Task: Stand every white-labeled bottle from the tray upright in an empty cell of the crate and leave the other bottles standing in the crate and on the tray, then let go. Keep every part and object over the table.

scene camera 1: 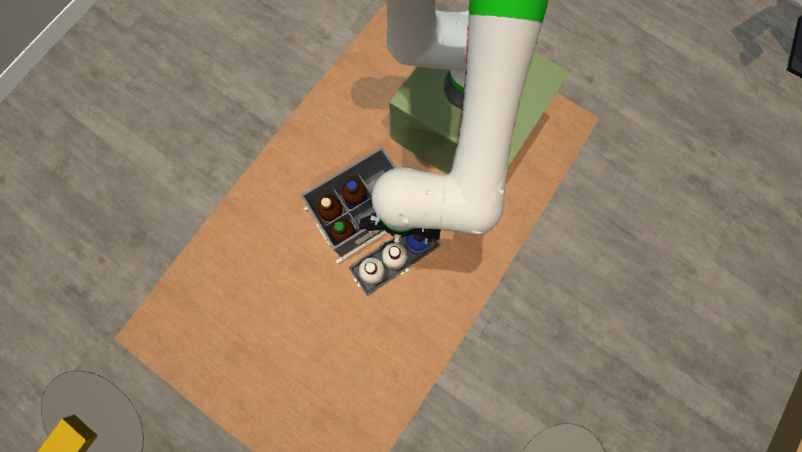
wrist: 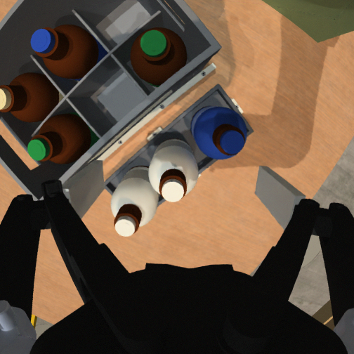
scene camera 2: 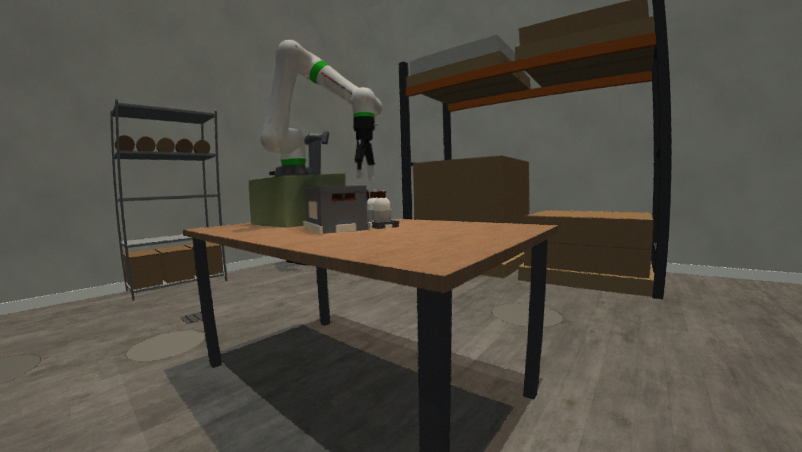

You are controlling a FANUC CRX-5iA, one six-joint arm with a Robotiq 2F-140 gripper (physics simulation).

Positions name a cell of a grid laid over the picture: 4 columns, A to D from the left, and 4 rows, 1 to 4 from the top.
In view: my gripper (scene camera 2: B2), a blue-labeled bottle (wrist: C2) and a white-labeled bottle (wrist: B2).
My gripper also shows in the wrist view (wrist: C2).
